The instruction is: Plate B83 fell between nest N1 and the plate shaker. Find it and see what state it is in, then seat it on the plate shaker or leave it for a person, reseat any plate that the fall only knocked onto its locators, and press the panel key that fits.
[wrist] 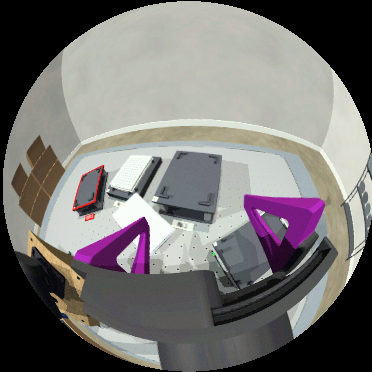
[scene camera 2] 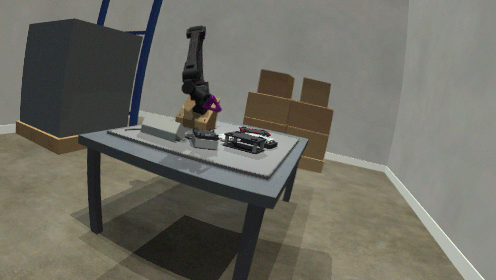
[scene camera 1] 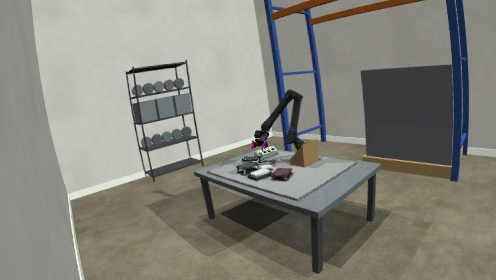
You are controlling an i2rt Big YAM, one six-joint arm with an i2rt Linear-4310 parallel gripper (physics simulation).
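Where they show: gripper, fingertip midpoint: (wrist: 195, 212) (scene camera 2: 220, 111) (scene camera 1: 256, 149); arm's base, link origin: (scene camera 1: 302, 148).
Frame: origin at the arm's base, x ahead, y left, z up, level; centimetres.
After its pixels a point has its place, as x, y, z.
Note:
My gripper (scene camera 1: 259, 145) {25.7, -29.4, 2.4} (scene camera 2: 212, 104) (wrist: 195, 212) {25.7, -29.4, 2.4} is open and empty, above the mat. In the wrist view, a large dark raised stand (wrist: 190, 177) {37.8, -25.9, -6.9} with corner locators is beyond the fingers. A grey box with a dark top and a green light (wrist: 239, 257) {23.0, -36.7, -7.1} (scene camera 2: 205, 142) {29.3, -46.5, -9.8}, apparently the shaker, is low right, partly behind a finger. A blank white rectangular piece (wrist: 142, 219) lies askew between them and the left finger; I cannot tell whether it is B83 or a lid. A white well plate (wrist: 131, 172) {39.1, -9.1, -8.7} (scene camera 1: 260, 173) {41.9, -5.2, -9.3} sits on a dark nest. Nest labels are unreadable.
A red-rimmed dark stand (wrist: 90, 189) {30.9, 4.0, -8.6} (scene camera 1: 282, 173) {33.8, 11.0, -8.7} (scene camera 2: 255, 131) {32.9, 5.8, -8.6} is at the far left of the wrist view. The sloped key panel (scene camera 1: 266, 151) {7.0, -42.4, -6.0} (scene camera 2: 162, 129) {7.6, -49.5, -8.6} has coloured keys. A brown wooden block (scene camera 1: 305, 154) {4.2, 6.9, -2.9} stands near the arm's base.

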